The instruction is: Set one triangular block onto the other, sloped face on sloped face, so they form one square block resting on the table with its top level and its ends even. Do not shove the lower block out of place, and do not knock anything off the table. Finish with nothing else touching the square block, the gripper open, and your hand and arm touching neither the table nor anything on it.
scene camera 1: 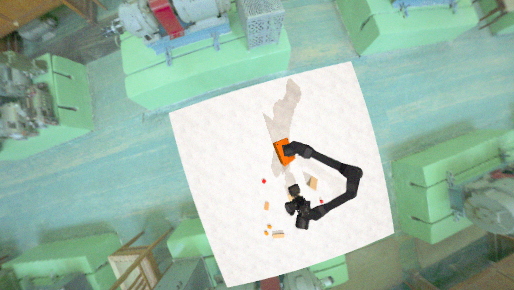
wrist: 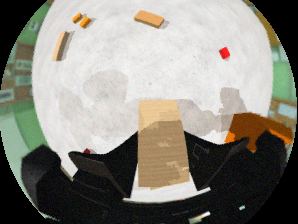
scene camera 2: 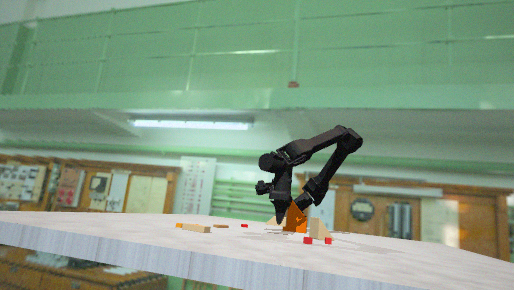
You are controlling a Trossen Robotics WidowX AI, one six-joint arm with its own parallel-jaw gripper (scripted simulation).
The gripper [scene camera 2: 279, 223] holds a tan triangular block [wrist: 162, 156].
The gripper shows as well in the wrist view [wrist: 158, 132].
